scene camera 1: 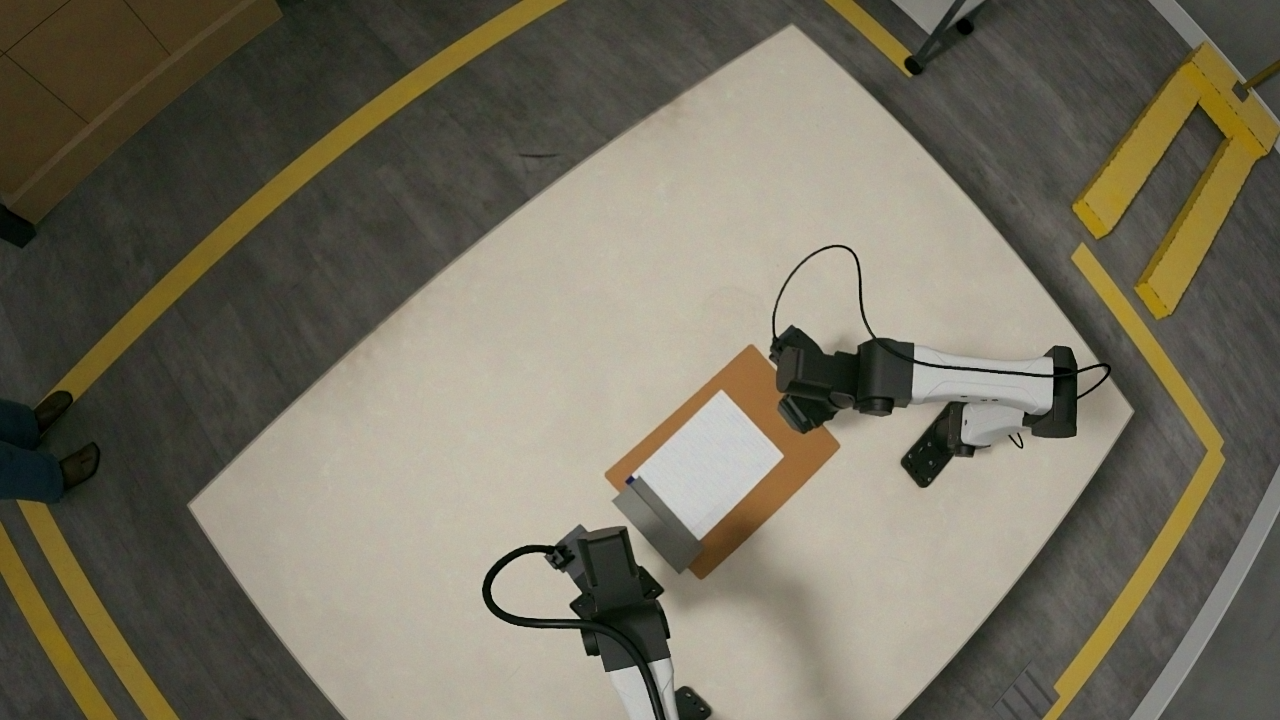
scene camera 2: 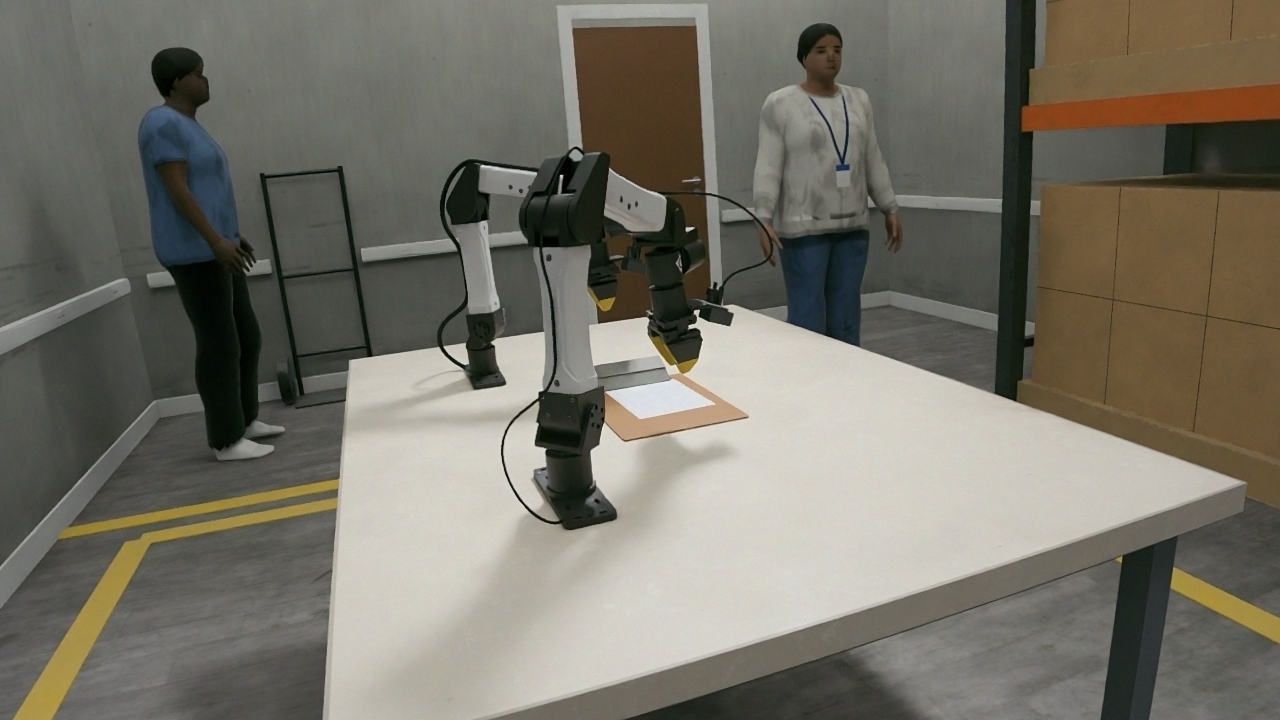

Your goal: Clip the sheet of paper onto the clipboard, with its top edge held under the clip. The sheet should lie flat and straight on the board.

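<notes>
A brown clipboard [scene camera 1: 810,445] [scene camera 2: 723,414] lies on the table with its grey metal clip [scene camera 1: 658,524] [scene camera 2: 631,370] at the lower left end in scene camera 1. The white sheet [scene camera 1: 713,459] [scene camera 2: 660,399] lies flat on the board, roughly in line with its sides. The sheet's edge at the clip is hidden by the clip. My left gripper [scene camera 1: 614,548] [scene camera 2: 604,301] hangs beside the clip end. My right gripper [scene camera 1: 804,415] [scene camera 2: 677,357] hangs above the opposite end of the board. Whether either gripper's fingers are apart cannot be made out.
Both arms stand on the pale table [scene camera 1: 501,358] [scene camera 2: 850,501]. A small blue spot [scene camera 1: 630,480] shows at one end of the clip. A hand truck [scene camera 2: 343,259], two people and a rack [scene camera 2: 1012,223] with boxes stand beyond the table's edges.
</notes>
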